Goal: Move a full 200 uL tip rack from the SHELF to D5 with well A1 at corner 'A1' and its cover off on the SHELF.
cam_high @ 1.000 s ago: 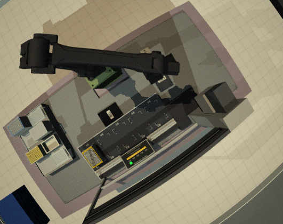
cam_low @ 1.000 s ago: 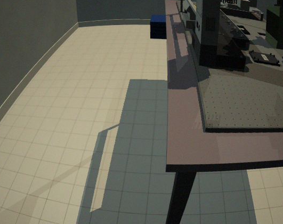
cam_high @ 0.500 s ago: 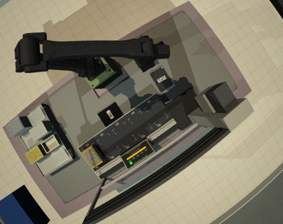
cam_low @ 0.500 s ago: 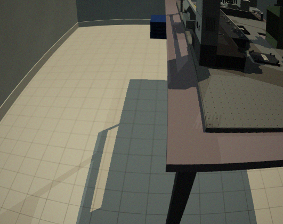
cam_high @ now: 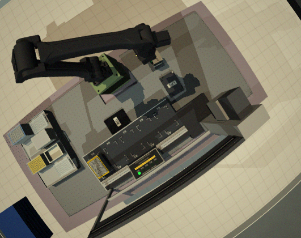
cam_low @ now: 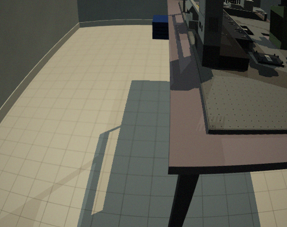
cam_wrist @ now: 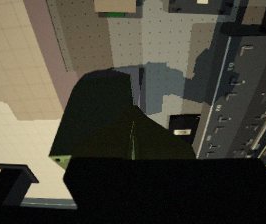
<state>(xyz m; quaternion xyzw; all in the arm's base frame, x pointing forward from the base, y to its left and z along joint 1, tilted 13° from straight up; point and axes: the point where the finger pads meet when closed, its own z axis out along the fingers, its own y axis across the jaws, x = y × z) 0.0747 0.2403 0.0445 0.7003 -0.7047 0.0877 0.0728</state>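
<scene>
The ready key box lies 30 mm behind my hand, 70 mm to the left of it and 240 mm below it. From my hand the other things lie so: yellow tip rack 360 mm ahead, 530 mm to the right, 220 mm below; grey gantry block 380 mm ahead, 180 mm to the left, 180 mm above; RG nest 180 mm ahead, 310 mm to the right, 310 mm below.
</scene>
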